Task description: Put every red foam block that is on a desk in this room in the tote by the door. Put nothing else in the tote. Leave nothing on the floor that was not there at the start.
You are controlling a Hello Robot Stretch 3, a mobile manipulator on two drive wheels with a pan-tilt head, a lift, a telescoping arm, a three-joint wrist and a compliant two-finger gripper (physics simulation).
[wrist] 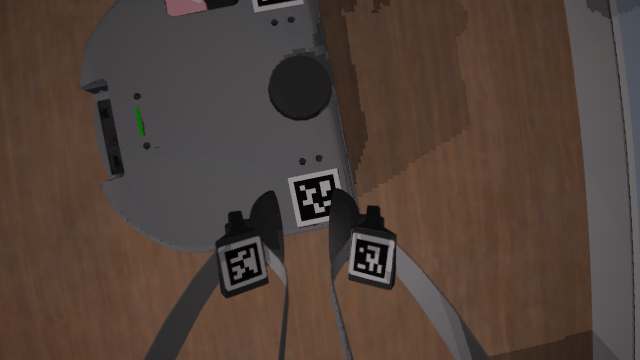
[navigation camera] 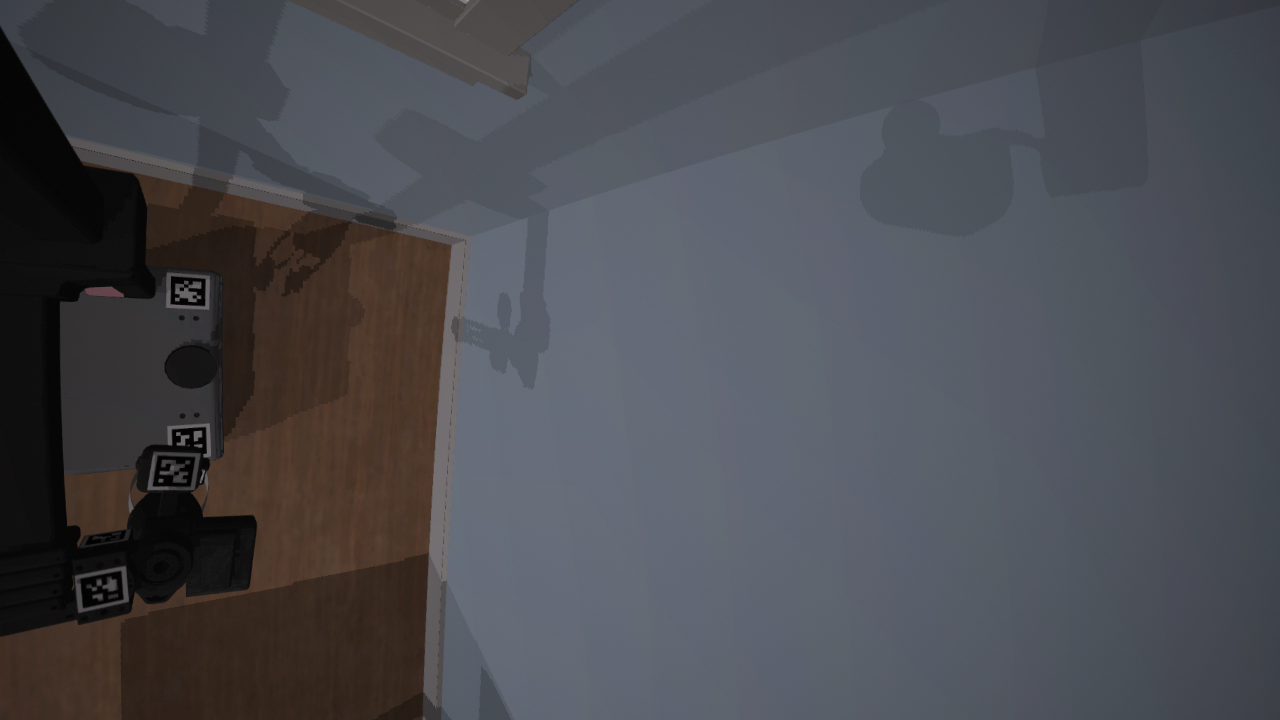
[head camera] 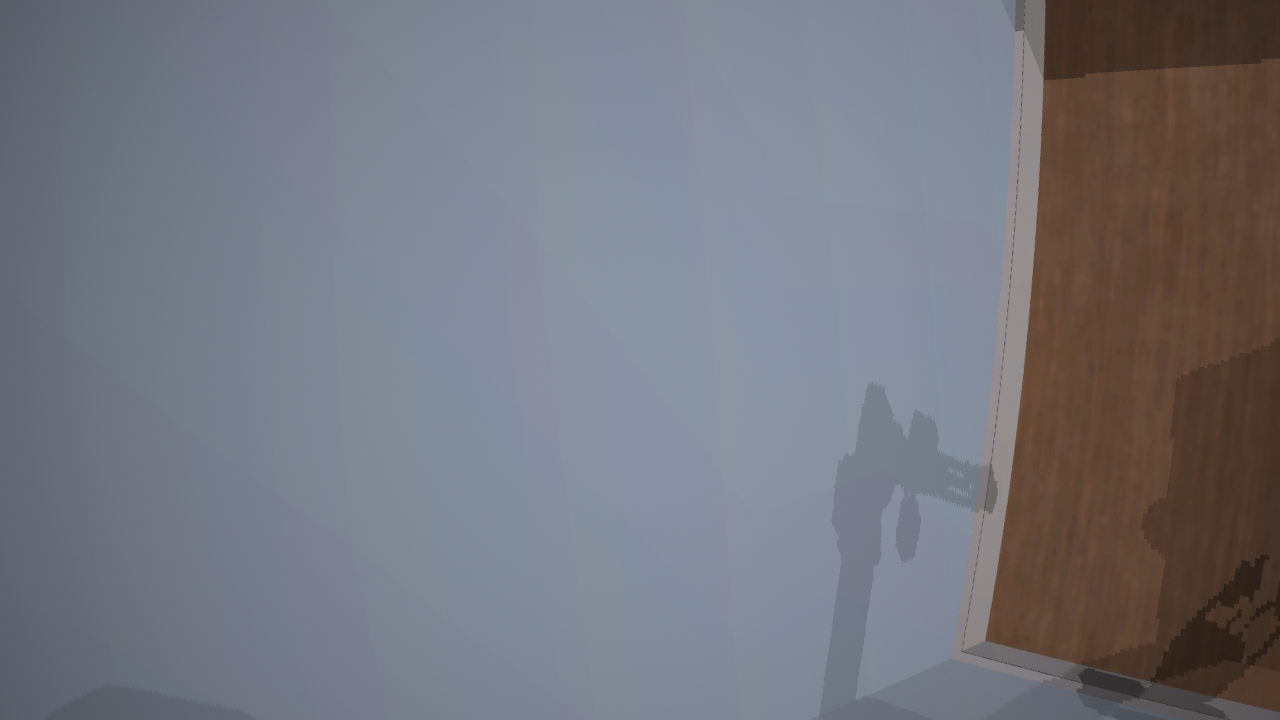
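Where they show: gripper, fingertip midpoint: (wrist: 304, 215); robot's base, link origin: (wrist: 297, 112) (navigation camera: 189, 363).
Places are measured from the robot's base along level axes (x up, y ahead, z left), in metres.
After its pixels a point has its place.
My gripper (wrist: 304, 215) @(x 0.361, y -0.017, z -0.119 m) hangs over the edge of my own base in the wrist view. Its two dark fingertips stand apart with a gap between them, and no object is held between them. In the navigation camera view the wrist and the gripper's marked parts show at the lower left, beside the base; the fingertips are hard to make out there. No red foam block, desk top or tote by the door shows in these views.
My grey base (navigation camera: 111, 385) @(x 0.160, y -0.102, z -0.029 m) (wrist: 210, 130) @(x 0.160, y -0.109, z -0.028 m) stands on the brown wood floor (head camera: 1118, 223) @(x 0.001, y 0.378, z -0.291 m) (navigation camera: 384, 465) @(x 0.000, y 0.377, z -0.259 m) (wrist: 520, 200) @(x 0.001, y 0.366, z -0.227 m). A blue-grey wall (head camera: 537, 313) @(x 0.885, y 0.532, z -0.059 m) (navigation camera: 805, 402) @(x 1.002, y 0.536, z -0.010 m) rises close by, with a pale baseboard (head camera: 1018, 268) @(x 0.060, y 0.507, z -0.222 m) (navigation camera: 444, 402) @(x 0.042, y 0.515, z -0.105 m) (wrist: 597, 200) @(x 0.025, y 0.505, z -0.255 m). A beige frame-like piece (navigation camera: 429, 44) @(x 0.832, y 0.157, z 0.311 m) is at the top of the navigation view.
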